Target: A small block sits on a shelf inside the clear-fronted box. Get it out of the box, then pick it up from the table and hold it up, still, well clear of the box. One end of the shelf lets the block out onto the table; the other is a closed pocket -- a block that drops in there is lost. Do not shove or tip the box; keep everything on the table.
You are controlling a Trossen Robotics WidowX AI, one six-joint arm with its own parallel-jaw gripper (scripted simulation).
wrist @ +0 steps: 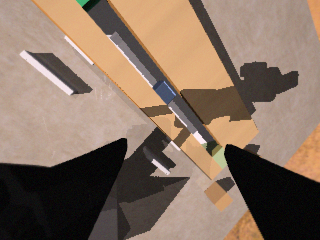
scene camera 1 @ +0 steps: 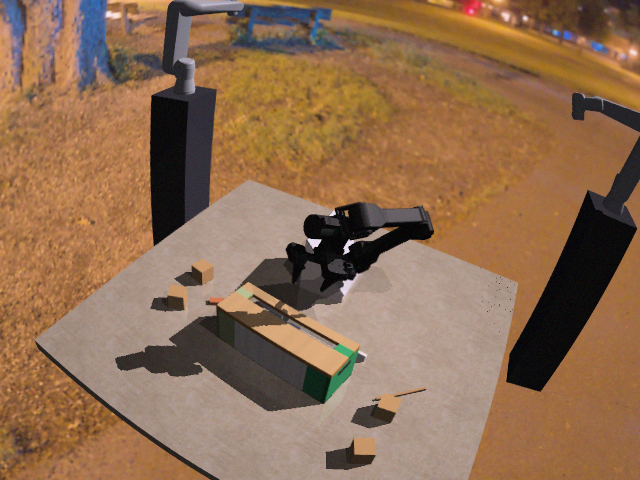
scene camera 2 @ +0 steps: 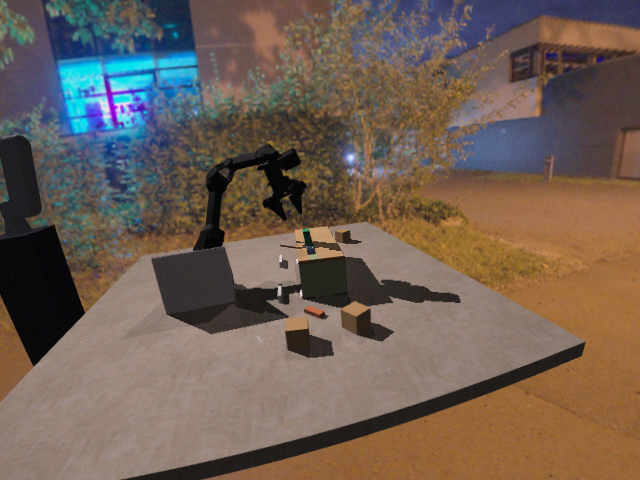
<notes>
I see my gripper point(scene camera 1: 306, 287) and a box point(scene camera 1: 317, 360).
The box is seen too in the wrist view point(wrist: 135, 52) and in scene camera 2 point(scene camera 2: 323, 273). My gripper is seen too in the wrist view point(wrist: 175, 146) and in scene camera 2 point(scene camera 2: 293, 217).
</notes>
